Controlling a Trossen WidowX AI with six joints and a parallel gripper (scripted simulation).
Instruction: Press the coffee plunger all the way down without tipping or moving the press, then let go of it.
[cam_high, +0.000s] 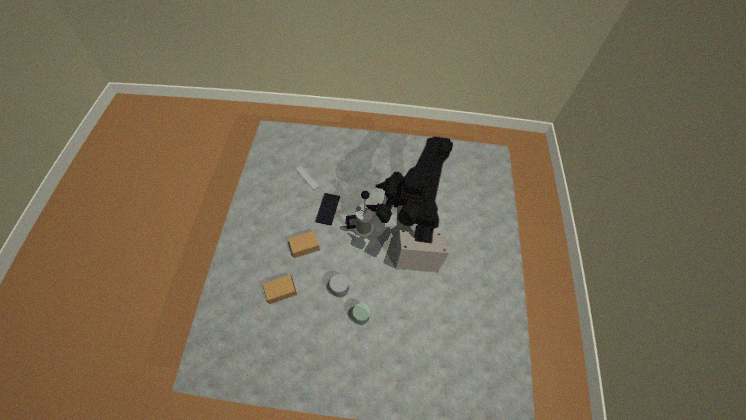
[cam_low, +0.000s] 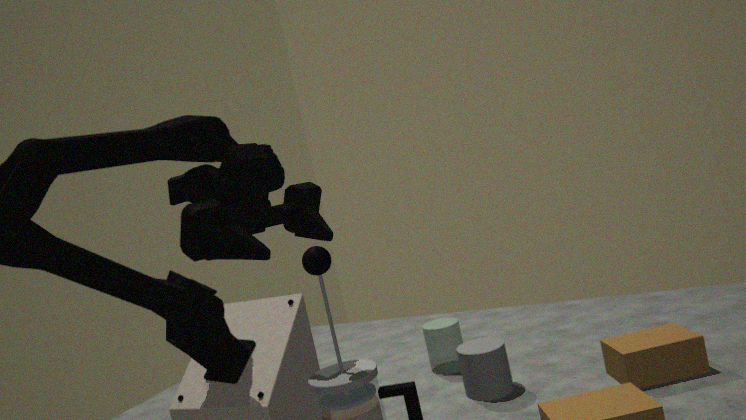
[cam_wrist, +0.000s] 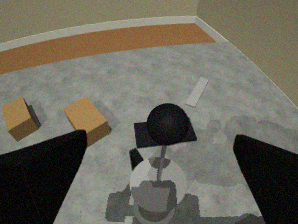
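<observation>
Now: the coffee press 15 cm below my gripper tip and 4 cm ahead of it. From my gripper tip the other things lie so: grey cylinder (27 cm to the left, 25 cm below, 6 cm ahead); then white strip (34 cm ahead, 28 cm below, 21 cm to the right).
</observation>
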